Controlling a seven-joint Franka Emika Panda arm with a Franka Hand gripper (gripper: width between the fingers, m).
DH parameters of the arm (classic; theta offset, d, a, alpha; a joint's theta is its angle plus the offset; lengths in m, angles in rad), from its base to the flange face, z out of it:
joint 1: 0 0.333 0 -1.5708
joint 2: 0 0 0 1.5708
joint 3: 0 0.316 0.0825 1.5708
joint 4: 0 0 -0.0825 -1.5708
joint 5: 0 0.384 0 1.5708
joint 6: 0 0 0.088 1.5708
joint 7: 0 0.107 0 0
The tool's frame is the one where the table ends.
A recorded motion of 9 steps. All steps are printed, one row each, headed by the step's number.
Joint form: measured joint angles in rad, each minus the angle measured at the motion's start. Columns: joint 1, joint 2, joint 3, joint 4, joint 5, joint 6, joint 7.
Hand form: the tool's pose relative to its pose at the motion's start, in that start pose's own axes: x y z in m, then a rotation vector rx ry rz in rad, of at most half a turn. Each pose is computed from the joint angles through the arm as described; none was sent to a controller.
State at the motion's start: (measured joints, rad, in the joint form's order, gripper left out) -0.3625 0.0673 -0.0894 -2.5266 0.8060 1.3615 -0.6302
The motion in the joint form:
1: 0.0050 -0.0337 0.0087 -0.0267 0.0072 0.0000 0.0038
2: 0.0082 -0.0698 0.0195 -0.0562 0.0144 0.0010 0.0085
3: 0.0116 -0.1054 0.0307 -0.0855 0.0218 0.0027 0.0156
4: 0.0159 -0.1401 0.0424 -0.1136 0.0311 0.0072 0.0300
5: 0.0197 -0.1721 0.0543 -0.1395 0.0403 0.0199 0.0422
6: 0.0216 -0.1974 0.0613 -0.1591 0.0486 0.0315 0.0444
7: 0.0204 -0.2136 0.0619 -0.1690 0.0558 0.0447 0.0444
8: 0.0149 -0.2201 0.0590 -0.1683 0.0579 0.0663 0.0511
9: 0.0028 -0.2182 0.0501 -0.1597 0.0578 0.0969 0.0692
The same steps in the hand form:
1: -0.0058 -0.0048 0.0086 -0.0026 -0.0049 -0.0072
2: -0.0123 -0.0090 0.0178 -0.0060 -0.0095 -0.0131
3: -0.0186 -0.0126 0.0271 -0.0104 -0.0138 -0.0160
4: -0.0242 -0.0160 0.0362 -0.0162 -0.0157 -0.0121
5: -0.0286 -0.0182 0.0441 -0.0267 -0.0104 -0.0094
6: -0.0320 -0.0197 0.0490 -0.0335 -0.0011 -0.0149
7: -0.0336 -0.0206 0.0491 -0.0372 0.0171 -0.0213
8: -0.0329 -0.0208 0.0440 -0.0457 0.0467 -0.0192
9: -0.0307 -0.0193 0.0329 -0.0531 0.0932 -0.0024

